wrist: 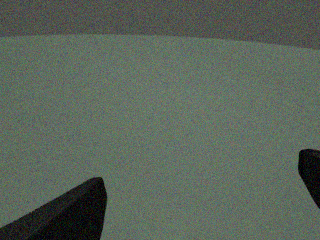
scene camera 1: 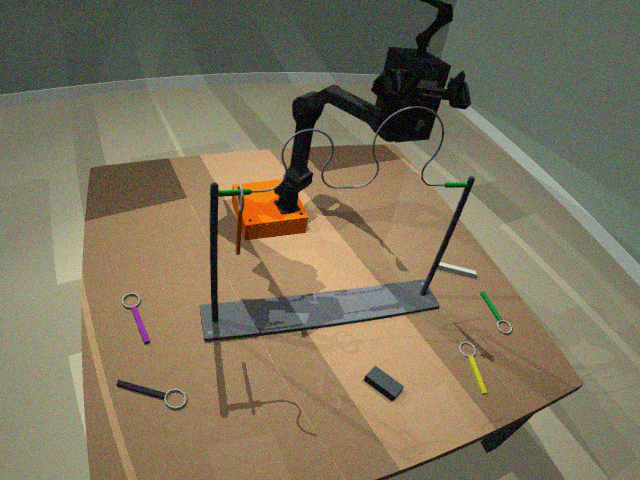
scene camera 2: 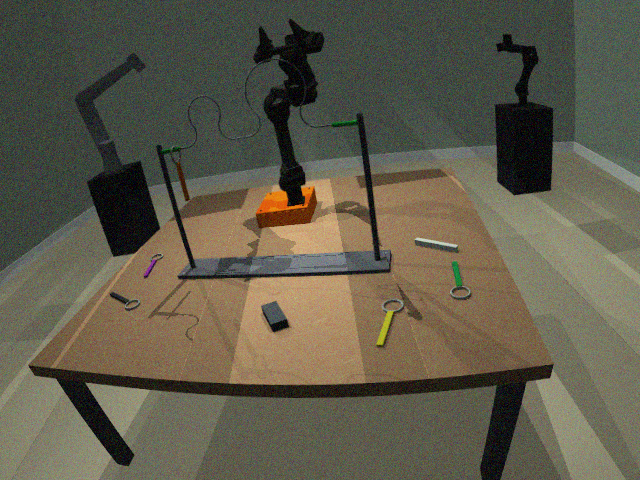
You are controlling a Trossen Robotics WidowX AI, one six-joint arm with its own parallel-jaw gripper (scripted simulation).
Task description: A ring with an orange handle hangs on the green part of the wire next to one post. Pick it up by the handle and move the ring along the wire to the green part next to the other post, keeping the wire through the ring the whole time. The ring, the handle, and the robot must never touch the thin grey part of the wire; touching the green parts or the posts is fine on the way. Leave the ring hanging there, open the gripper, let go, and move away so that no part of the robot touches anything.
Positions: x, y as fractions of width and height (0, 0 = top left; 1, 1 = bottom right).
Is my gripper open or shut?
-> Open.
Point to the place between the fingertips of my gripper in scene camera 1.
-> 0.70, 0.14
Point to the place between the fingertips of my gripper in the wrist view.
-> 0.64, 0.73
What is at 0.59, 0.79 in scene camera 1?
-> A dark block.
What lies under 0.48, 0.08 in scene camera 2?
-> My gripper.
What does my gripper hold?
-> Nothing.
